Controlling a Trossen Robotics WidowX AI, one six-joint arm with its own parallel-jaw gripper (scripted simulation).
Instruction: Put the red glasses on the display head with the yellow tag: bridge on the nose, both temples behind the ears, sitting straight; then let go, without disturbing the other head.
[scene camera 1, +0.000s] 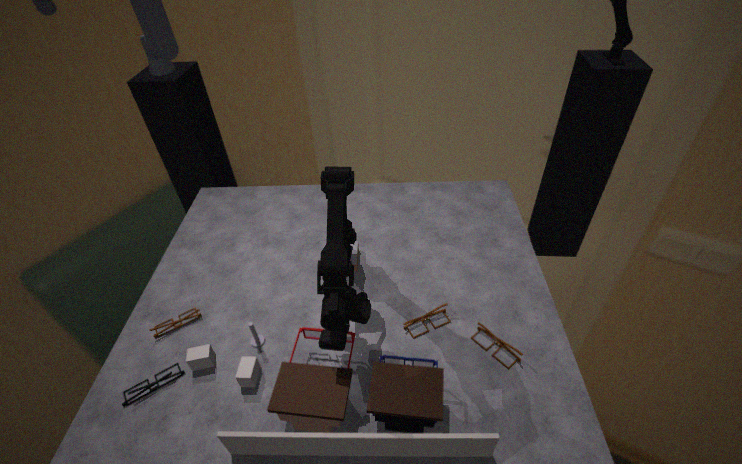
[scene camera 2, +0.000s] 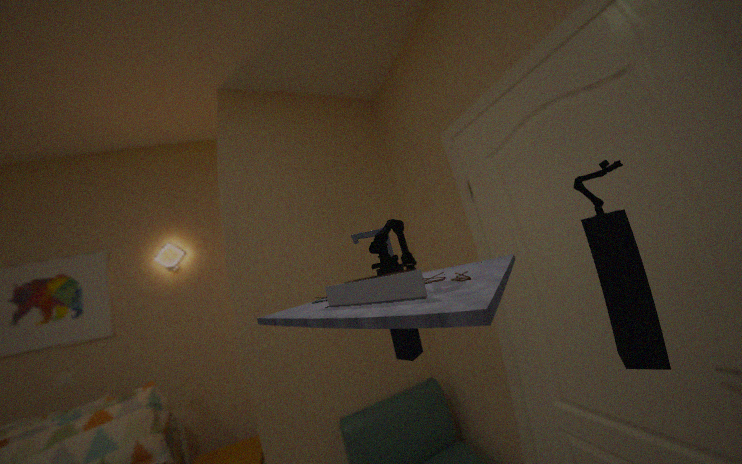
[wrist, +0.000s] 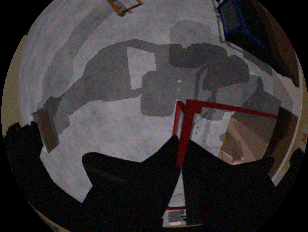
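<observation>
My gripper (scene camera 1: 341, 337) is 1120 mm from the lens. There's a brown display head (scene camera 1: 407, 398) at 980 mm from the lens, and a brown display head (scene camera 1: 314, 398) that's 1000 mm from the lens.
</observation>
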